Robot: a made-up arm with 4 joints. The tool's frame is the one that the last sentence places.
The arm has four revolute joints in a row. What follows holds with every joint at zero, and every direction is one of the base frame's.
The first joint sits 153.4 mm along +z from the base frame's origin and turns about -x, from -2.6 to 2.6 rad.
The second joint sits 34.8 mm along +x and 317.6 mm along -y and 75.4 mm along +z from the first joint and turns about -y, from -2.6 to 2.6 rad.
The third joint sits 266 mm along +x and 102.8 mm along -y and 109.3 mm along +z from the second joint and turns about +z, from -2.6 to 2.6 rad.
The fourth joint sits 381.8 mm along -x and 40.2 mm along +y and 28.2 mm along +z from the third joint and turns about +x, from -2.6 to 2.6 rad.
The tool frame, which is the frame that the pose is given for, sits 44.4 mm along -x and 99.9 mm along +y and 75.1 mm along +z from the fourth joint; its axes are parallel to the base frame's.
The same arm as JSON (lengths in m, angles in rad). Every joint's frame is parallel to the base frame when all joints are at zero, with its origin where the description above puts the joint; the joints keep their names.
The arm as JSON. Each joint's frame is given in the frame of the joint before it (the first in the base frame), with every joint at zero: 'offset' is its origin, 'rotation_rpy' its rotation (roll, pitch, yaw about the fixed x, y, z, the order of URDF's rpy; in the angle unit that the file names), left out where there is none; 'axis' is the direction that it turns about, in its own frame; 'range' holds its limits. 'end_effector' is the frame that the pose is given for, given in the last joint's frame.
{"length_unit": "m", "angle_unit": "rad", "chain": [
  {"id": "joint 1", "offset": [0.0, 0.0, 0.1534], "axis": "-x", "range": [-2.6, 2.6]},
  {"id": "joint 2", "offset": [0.0348, -0.3176, 0.0754], "axis": "-y", "range": [-2.6, 2.6]},
  {"id": "joint 3", "offset": [0.266, -0.1028, 0.1093], "axis": "+z", "range": [-2.6, 2.6]},
  {"id": "joint 4", "offset": [-0.3818, 0.0402, 0.0282], "axis": "+x", "range": [-2.6, 2.6]}
], "end_effector": {"offset": [-0.0444, 0.0999, 0.0751]}}

